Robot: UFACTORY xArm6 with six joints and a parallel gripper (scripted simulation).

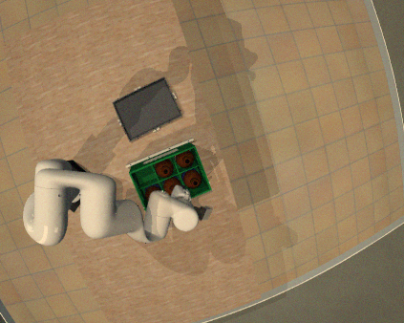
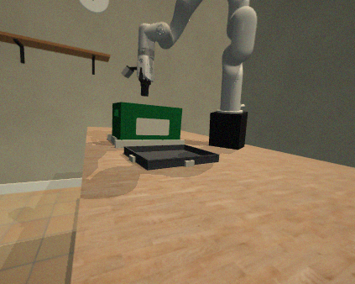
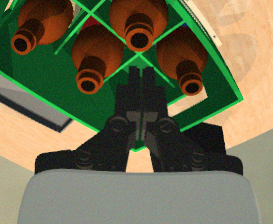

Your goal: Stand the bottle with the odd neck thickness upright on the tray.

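The brown bottle lies 1 cm ahead of my hand, 8 cm to the left of it and 16 cm below it. Round my hand: tray 5 cm ahead, 33 cm to the left, 23 cm below; green crate 4 cm to the left, 16 cm below.
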